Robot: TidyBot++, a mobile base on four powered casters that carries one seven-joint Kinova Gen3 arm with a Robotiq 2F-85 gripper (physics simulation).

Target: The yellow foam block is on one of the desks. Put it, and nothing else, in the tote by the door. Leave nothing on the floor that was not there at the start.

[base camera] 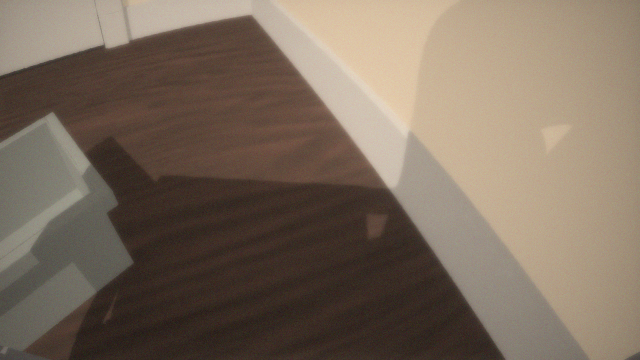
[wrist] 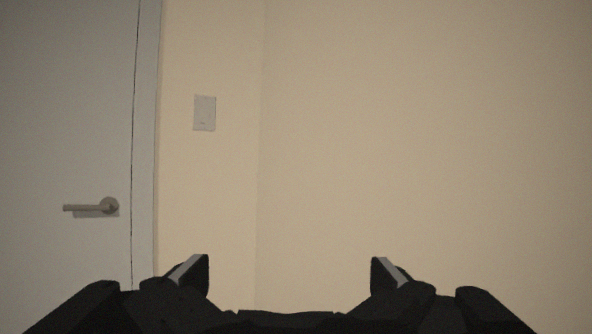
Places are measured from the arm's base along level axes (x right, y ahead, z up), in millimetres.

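Where they show: gripper, fingertip midpoint: (wrist: 289, 274).
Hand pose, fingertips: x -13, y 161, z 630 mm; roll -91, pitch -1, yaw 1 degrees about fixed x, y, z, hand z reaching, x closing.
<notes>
Things, the pixels of their top centre, and the offset from my fingertips. "pt": a spot on its surface instead. Level surfaces: height alone.
- grey-green tote, surface spot: (base camera: 100, 240) pt dx -195, dy +129, dz -964 mm
- door handle, surface spot: (wrist: 108, 206) pt dx -542, dy +645, dz -98 mm
- wall switch, top centre: (wrist: 205, 95) dx -325, dy +816, dz +250 mm
- brown wood floor, surface height: dz -1027 mm
A grey-green tote (base camera: 100, 240) stands on the floor at the left edge of the base camera view, partly cut off. Its raised rim and part of its plain grey-green inside show. The yellow foam block does not show in either view. My gripper (wrist: 289, 274) is open and empty in the wrist view, its two fingers wide apart in front of a cream wall. The tote does not show in the wrist view. The door (wrist: 65, 100) (base camera: 40, 30) is at the left in the wrist view and at the upper left in the base camera view.
A cream wall (base camera: 500, 100) (wrist: 400, 125) with a white baseboard (base camera: 345, 95) runs along the right. A door handle (wrist: 108, 206) and a wall switch (wrist: 204, 113) show in the wrist view. A large shadow falls across the brown wood floor (base camera: 225, 100) and wall.
</notes>
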